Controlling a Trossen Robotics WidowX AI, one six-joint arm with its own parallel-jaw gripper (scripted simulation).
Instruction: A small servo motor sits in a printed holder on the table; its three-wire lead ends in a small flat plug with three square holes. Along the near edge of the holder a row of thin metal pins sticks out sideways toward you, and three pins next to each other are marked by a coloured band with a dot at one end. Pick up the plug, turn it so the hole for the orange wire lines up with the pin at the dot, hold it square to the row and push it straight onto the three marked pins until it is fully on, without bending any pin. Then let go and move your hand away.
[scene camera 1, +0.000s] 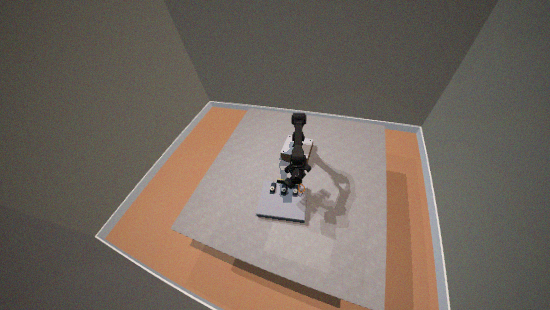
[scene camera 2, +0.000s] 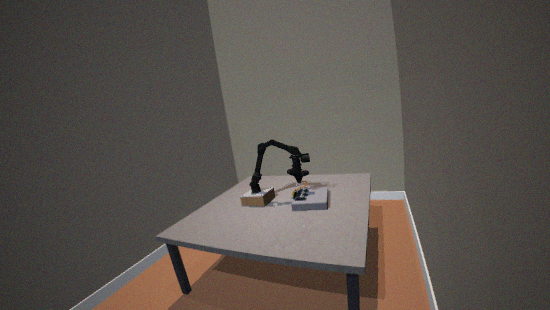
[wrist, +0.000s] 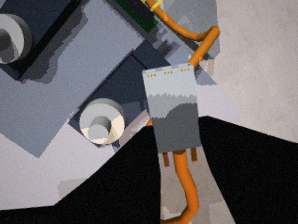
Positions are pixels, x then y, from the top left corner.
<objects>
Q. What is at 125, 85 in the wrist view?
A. A dark servo.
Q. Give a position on a grey holder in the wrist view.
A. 51, 159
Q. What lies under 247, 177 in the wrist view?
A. My gripper.
</objects>
